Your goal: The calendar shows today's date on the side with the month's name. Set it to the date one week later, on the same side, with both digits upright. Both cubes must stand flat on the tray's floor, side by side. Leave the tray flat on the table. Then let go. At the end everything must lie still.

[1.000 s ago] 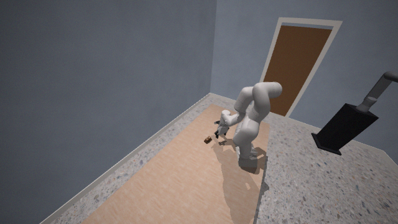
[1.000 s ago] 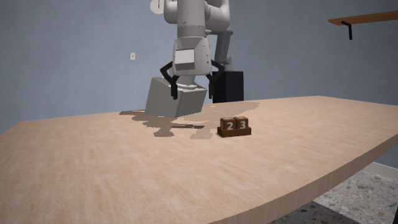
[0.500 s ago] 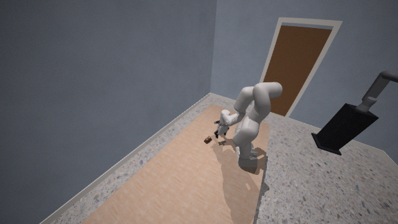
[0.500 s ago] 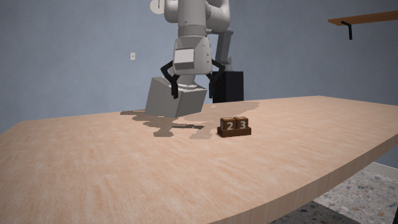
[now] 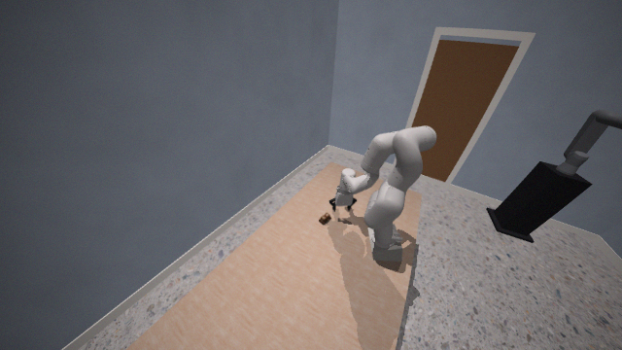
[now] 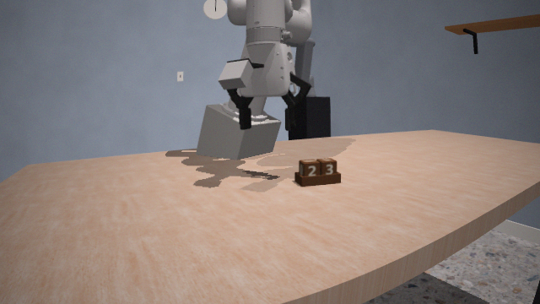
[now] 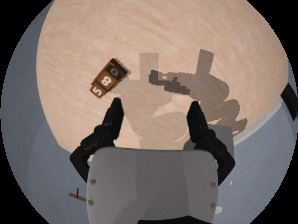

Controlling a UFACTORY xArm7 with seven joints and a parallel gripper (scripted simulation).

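Now: hand 8 cm short of the cube, 8 cm above it and 4 cm to the right of it. The rest, counted from my hand: brown wooden tray: 9 cm below, 8 cm ahead, 5 cm to the left.
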